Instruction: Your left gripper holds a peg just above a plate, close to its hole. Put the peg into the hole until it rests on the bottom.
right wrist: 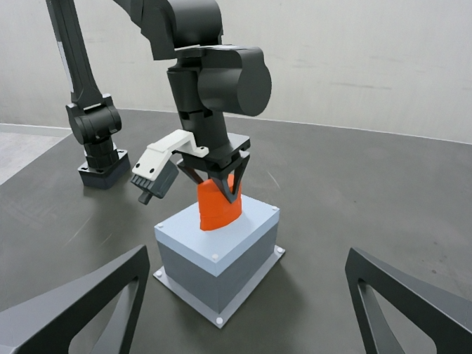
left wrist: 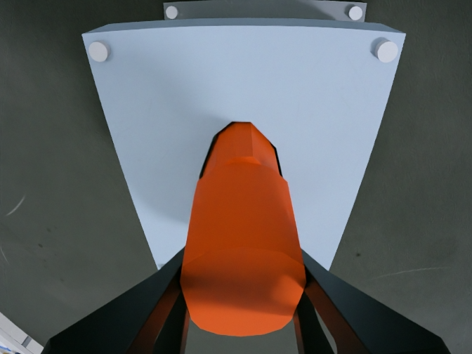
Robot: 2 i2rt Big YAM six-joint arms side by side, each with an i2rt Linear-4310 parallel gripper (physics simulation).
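An orange peg (left wrist: 242,215) (right wrist: 217,207) stands upright over the light blue plate (left wrist: 150,90) (right wrist: 185,220), which tops a grey box. The peg's lower end meets the plate's top face, and a thin dark rim of the hole shows along both sides of its far end in the left wrist view; the rest of the hole is hidden under the peg. My left gripper (left wrist: 241,253) (right wrist: 221,196) is shut on the peg's upper part. My right gripper (right wrist: 248,257) is open and empty, in front of the box in the right wrist view.
The grey box (right wrist: 200,270) stands on a flange (right wrist: 252,287) with white bolt heads at its corners. The left arm's base (right wrist: 104,172) stands on the dark floor at the back left. A pale wall (right wrist: 350,65) runs behind.
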